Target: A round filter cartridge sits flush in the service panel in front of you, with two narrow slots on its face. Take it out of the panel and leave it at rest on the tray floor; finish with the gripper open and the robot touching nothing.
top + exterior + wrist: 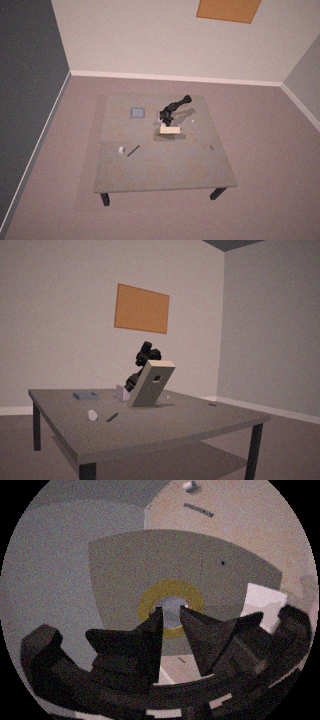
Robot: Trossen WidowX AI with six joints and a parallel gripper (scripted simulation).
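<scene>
Right now the round filter cartridge is 1 cm ahead of my gripper tip and 1 cm below it. Round my gripper tip: blue-grey tray: 43 cm behind, 27 cm to the right, 22 cm below; then short dark piece: 9 cm ahead, 51 cm to the left, 22 cm below; then tan service panel: 4 cm behind, 8 cm below.
</scene>
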